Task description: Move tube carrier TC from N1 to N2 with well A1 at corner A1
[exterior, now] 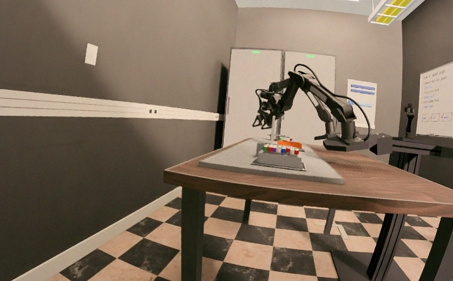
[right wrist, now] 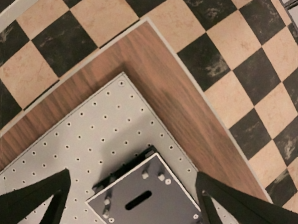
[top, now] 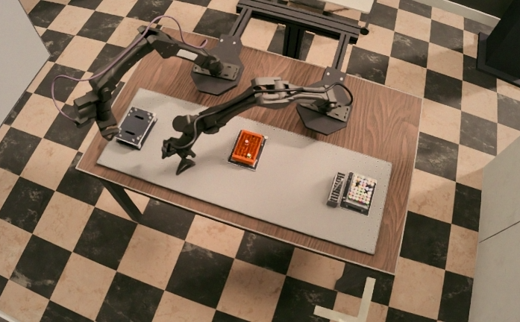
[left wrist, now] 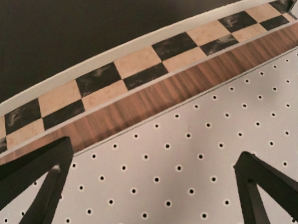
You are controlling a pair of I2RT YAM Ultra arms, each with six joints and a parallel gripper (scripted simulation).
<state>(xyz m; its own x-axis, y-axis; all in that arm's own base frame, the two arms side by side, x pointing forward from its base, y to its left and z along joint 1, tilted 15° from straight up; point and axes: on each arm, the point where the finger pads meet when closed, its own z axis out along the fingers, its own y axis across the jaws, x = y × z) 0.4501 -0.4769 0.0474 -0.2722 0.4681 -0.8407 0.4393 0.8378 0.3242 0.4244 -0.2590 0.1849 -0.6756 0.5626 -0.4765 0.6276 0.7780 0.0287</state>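
My right gripper is now 20 cm past the orange tube carrier TC, 51 cm to the right of it and 12 cm above it. Round my right hand: black raised nest N2: 11 cm behind, 4 cm to the left, 11 cm below; black transfer nest N1: 20 cm behind, 51 cm to the left, 14 cm below; forceps holder H1: 16 cm behind, 89 cm to the left, 13 cm below.
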